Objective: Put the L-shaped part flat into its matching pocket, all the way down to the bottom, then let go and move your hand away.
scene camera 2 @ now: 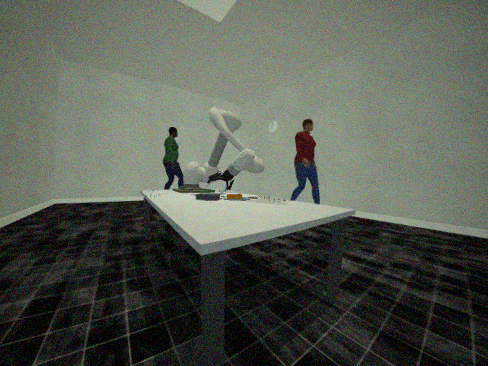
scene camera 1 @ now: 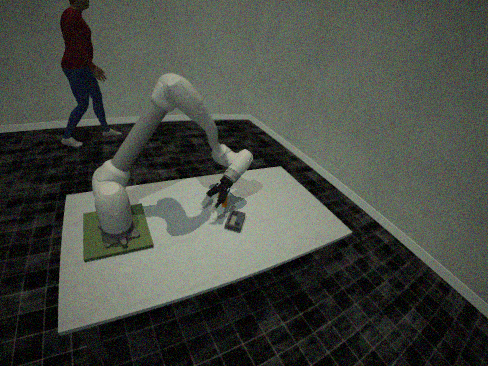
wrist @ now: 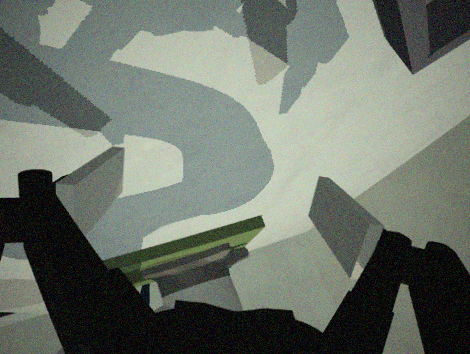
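Where they show: gripper, fingertip midpoint: (scene camera 2: 213,189) (scene camera 1: 206,208) (wrist: 221,183); arm's base, origin of the base link: (scene camera 2: 191,189) (scene camera 1: 118,230) (wrist: 189,261).
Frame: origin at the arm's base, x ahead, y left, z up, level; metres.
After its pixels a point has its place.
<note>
The orange L-shaped part (scene camera 1: 224,203) @(x 0.633, y -0.056, z 0.008 m) (scene camera 2: 234,196) @(x 0.677, y -0.026, z -0.003 m) lies on the table, partly hidden behind the fingers in the first scene view. It does not show in the wrist view. The dark grey block with the pocket (scene camera 1: 241,223) @(x 0.613, y -0.254, z 0.016 m) (scene camera 2: 207,197) @(x 0.645, y -0.233, z -0.001 m) (wrist: 411,37) @(x 0.564, y -0.188, z 0.016 m) lies beside it, nearer the front in the first scene view; its corner shows at the top right of the wrist view. The pocket's exact outline is too small to tell. My gripper (scene camera 1: 212,205) @(x 0.488, y -0.074, z 0.034 m) (scene camera 2: 221,183) (wrist: 221,183) @(x 0.488, y -0.074, z 0.034 m) is open and empty, tilted above the table near the orange part, its fingers wide apart.
The white table (scene camera 1: 200,270) @(x 0.266, y -0.393, z -0.020 m) (scene camera 2: 270,220) @(x 1.229, y -0.350, z -0.020 m) carries the arm's base on a green plate (scene camera 1: 92,247) @(x -0.145, y -0.053, z -0.001 m) (wrist: 200,242) @(x 0.149, y -0.039, z -0.003 m). A person in red (scene camera 1: 77,45) (scene camera 2: 305,147) and a person in green (scene camera 2: 171,150) are beyond the table. The arm's shadow falls across the table.
</note>
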